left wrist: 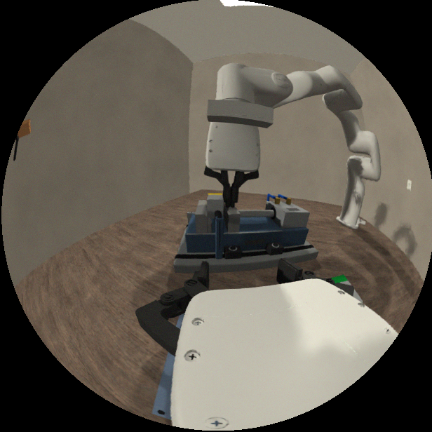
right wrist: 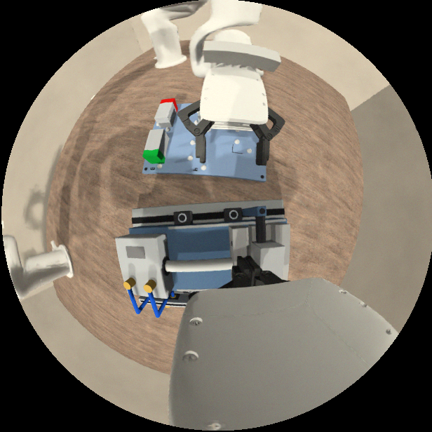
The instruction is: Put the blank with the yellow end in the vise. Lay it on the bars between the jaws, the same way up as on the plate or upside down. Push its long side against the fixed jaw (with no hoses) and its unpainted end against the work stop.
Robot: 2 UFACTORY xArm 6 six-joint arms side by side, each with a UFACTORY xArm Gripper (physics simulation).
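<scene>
The blank with the yellow end (left wrist: 215,204) (right wrist: 268,254) lies in the vise between the fixed jaw (left wrist: 200,217) (right wrist: 283,235) and the moving jaw (left wrist: 233,221) (right wrist: 239,239). Its yellow end shows in the left wrist view and is hidden by the gripper in the right wrist view. Its unpainted end is at the work stop (left wrist: 218,240) (right wrist: 260,227); contact cannot be told. My right gripper (left wrist: 229,205) (right wrist: 242,266) is shut and empty, pointing down beside the blank on the moving jaw's side. My left gripper (left wrist: 244,271) (right wrist: 232,163) is open and empty above the plate (right wrist: 225,171).
The green-ended blank (left wrist: 339,279) (right wrist: 155,145) and the red-ended blank (right wrist: 166,113) are at the plate's side. The hose housing (left wrist: 291,215) (right wrist: 142,260) with blue hoses and a thick rod (left wrist: 257,213) (right wrist: 200,265) stand beyond the moving jaw. Another arm (left wrist: 356,190) (right wrist: 47,265) stands to the side.
</scene>
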